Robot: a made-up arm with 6 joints. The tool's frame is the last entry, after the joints. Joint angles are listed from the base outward. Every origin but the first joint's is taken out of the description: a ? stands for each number. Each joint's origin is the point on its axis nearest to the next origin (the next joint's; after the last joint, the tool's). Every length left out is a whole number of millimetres.
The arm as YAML. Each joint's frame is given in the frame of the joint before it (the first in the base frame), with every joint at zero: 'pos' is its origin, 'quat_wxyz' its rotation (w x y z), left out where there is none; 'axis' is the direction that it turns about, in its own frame. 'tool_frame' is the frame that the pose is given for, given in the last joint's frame.
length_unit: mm
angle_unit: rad
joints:
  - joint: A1
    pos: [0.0, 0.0, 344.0]
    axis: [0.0, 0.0, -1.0]
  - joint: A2
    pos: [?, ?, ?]
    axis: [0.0, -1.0, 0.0]
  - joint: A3
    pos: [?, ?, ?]
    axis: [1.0, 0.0, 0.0]
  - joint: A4
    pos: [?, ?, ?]
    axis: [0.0, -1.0, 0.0]
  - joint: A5
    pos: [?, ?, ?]
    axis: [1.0, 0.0, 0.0]
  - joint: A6
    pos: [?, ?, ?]
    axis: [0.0, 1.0, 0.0]
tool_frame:
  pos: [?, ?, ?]
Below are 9 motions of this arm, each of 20 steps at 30 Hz.
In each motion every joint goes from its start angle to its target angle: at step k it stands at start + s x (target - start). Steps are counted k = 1, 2, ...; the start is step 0. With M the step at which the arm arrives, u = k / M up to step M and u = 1 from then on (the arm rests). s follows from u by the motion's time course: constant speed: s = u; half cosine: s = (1 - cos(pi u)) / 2; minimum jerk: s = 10 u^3 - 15 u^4 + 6 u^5.
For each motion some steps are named. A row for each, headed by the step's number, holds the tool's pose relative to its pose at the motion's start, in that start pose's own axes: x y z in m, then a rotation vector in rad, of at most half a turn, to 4 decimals.
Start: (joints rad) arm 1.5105 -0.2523 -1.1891 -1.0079 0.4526 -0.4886
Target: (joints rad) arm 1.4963 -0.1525 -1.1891 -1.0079 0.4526 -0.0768
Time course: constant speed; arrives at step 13
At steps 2, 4, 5, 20:
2: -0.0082 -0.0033 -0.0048 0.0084 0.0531 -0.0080
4: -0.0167 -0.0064 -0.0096 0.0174 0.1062 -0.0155
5: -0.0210 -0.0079 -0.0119 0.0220 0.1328 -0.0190
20: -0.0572 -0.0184 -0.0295 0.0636 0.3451 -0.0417

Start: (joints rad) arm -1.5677 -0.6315 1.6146 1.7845 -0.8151 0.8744
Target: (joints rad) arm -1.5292 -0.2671 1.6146 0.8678 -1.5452 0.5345
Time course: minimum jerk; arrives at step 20
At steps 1, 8, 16, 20:
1: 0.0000 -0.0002 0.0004 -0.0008 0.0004 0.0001
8: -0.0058 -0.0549 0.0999 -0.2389 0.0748 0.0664
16: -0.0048 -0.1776 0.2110 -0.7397 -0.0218 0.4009
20: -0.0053 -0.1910 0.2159 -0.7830 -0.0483 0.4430

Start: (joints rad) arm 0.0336 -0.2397 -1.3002 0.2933 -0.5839 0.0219
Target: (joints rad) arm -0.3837 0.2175 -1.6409 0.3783 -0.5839 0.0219
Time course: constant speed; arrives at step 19
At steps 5, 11, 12, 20:
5: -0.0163 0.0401 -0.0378 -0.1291 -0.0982 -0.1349
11: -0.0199 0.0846 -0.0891 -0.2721 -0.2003 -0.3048
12: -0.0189 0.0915 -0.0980 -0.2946 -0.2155 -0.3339
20: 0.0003 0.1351 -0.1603 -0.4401 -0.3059 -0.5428

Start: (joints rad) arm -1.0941 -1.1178 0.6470 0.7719 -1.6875 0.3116
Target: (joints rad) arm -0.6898 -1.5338 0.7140 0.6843 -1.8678 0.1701
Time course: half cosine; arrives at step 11
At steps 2, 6, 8, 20:
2: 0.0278 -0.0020 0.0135 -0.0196 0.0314 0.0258
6: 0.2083 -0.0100 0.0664 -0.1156 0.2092 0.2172
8: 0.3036 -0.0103 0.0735 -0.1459 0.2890 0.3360
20: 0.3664 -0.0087 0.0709 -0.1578 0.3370 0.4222

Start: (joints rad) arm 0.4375 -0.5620 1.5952 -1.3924 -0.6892 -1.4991
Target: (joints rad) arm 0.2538 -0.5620 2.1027 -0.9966 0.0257 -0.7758
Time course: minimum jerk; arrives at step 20
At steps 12, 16, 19, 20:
12: -0.1168 -0.1686 0.0663 0.3419 0.2147 -0.5080
16: -0.1906 -0.2155 0.0647 0.5677 0.2964 -0.6641
19: -0.2080 -0.2233 0.0624 0.6234 0.3129 -0.6937
20: -0.2083 -0.2235 0.0624 0.6245 0.3133 -0.6943

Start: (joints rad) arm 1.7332 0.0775 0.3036 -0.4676 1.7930 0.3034
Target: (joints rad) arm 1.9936 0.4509 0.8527 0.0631 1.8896 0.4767
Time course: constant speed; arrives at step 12
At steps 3, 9, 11, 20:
3: 0.0146 -0.0603 -0.0226 0.0718 0.1250 0.2673
9: 0.0828 -0.1555 -0.0832 0.1583 0.3764 0.8058
11: 0.1132 -0.1771 -0.1074 0.1721 0.4608 0.9837
20: 0.1291 -0.1858 -0.1202 0.1766 0.5032 1.0720

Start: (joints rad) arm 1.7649 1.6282 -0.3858 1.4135 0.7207 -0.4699
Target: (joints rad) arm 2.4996 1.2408 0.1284 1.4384 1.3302 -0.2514
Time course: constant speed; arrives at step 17
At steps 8, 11, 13, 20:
8: 0.0364 -0.0472 -0.0873 0.2574 0.2925 -0.1746
11: 0.0334 -0.0555 -0.1235 0.3260 0.3962 -0.2396
13: 0.0263 -0.0591 -0.1468 0.3639 0.4614 -0.2818
20: 0.0006 -0.0638 -0.1894 0.4223 0.5802 -0.3614

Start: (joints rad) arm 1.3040 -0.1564 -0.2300 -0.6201 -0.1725 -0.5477
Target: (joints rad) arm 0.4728 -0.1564 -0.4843 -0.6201 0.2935 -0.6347
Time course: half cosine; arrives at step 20
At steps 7, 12, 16, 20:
7: -0.0446 0.0138 -0.0078 -0.0136 -0.0945 0.1362
12: -0.1005 0.0170 -0.0195 -0.0190 -0.2263 0.3318
16: -0.1312 0.0112 -0.0263 -0.0128 -0.3110 0.4642
20: -0.1415 0.0078 -0.0286 -0.0082 -0.3427 0.5158

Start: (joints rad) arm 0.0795 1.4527 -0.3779 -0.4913 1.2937 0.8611
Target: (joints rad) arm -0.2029 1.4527 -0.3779 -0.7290 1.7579 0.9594
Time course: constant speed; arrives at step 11
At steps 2, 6, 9, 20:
2: -0.0034 -0.0223 0.0111 0.1064 0.0565 0.0751
6: -0.0046 -0.0667 0.0252 0.3195 0.1660 0.2222
9: -0.0019 -0.0982 0.0288 0.4799 0.2441 0.3290
20: 0.0010 -0.1175 0.0280 0.5873 0.2939 0.3982

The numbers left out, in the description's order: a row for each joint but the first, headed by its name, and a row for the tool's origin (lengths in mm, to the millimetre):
A2: 72.0 -21.0 0.0
A3: -21.0 0.0 366.0
A4: 0.0 181.0 -239.0
A5: -207.0 0.0 3.0
A6: 0.0 13.0 333.0
tool: 78.0 0.0 -57.0

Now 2 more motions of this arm.
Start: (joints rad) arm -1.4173 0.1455 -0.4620 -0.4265 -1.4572 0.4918
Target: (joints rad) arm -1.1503 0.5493 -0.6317 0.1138 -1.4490 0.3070
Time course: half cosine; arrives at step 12
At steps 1, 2, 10, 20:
1: 0.0016 0.0031 0.0012 0.0065 0.0032 -0.0126
2: 0.0066 0.0122 0.0048 0.0247 0.0128 -0.0498
10: 0.1448 0.1465 0.0580 0.1437 0.1918 -0.7419
20: 0.1588 0.1545 0.0597 0.1364 0.2059 -0.7969

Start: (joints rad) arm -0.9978 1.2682 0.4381 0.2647 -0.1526 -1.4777
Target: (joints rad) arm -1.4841 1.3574 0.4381 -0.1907 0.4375 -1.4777
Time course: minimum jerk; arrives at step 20
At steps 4, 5, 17, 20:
4: 0.0121 -0.0289 -0.0079 0.0119 0.0246 -0.0618
5: 0.0202 -0.0518 -0.0145 0.0211 0.0441 -0.1105
17: -0.0392 -0.4443 -0.1619 0.1693 0.4380 -1.0208
20: -0.0463 -0.4531 -0.1661 0.1730 0.4512 -1.0477

